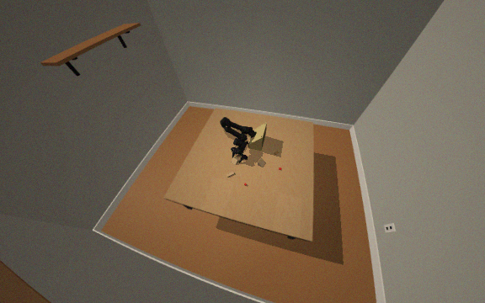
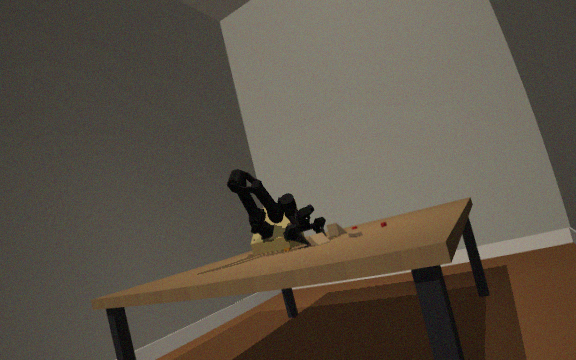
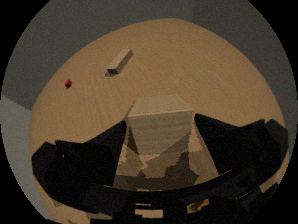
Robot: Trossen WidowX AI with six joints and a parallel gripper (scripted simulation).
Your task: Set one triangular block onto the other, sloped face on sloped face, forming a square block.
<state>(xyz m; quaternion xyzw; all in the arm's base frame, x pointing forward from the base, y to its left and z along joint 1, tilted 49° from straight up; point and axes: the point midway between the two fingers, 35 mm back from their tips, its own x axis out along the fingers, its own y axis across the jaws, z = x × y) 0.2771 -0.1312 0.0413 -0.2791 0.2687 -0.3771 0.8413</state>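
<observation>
The tan triangular block is 1 cm above my gripper tip. Also, from my gripper tip: tan block 16 cm ahead, 1 cm to the right, 1 cm below.
</observation>
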